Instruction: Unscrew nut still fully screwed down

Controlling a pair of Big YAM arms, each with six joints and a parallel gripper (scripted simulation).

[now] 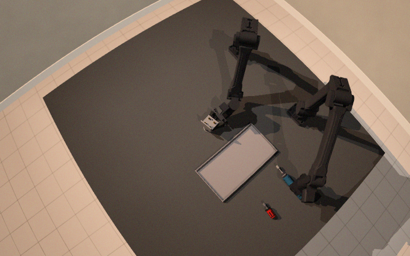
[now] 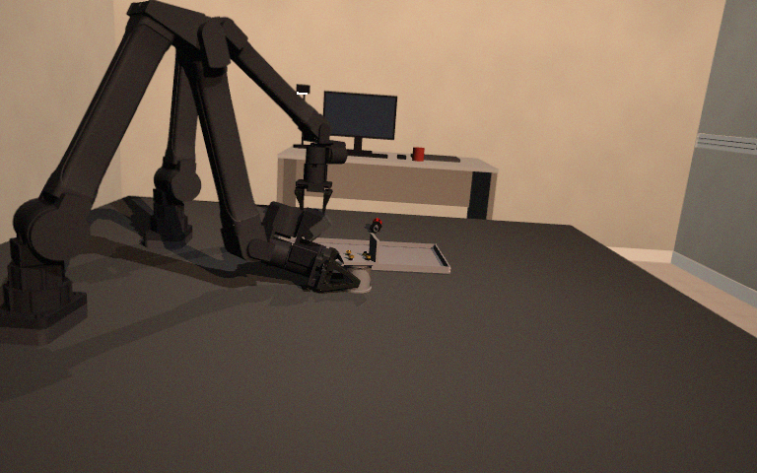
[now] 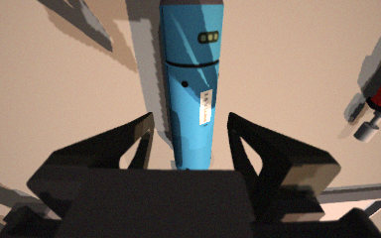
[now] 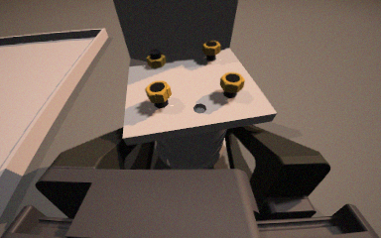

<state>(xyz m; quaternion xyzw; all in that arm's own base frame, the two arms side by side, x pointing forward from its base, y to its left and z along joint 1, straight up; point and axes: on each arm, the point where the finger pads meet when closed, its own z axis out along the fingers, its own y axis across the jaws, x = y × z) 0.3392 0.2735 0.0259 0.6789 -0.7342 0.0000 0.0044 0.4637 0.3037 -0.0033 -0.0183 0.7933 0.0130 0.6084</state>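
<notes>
Now: right hand 1 cm below the joint module. Round my right hand: shallow grey tray 25 cm to the left, 2 cm below; then nut 2 cm ahead, 2 cm to the left, 5 cm above; then grey bracket 5 cm above.
</notes>
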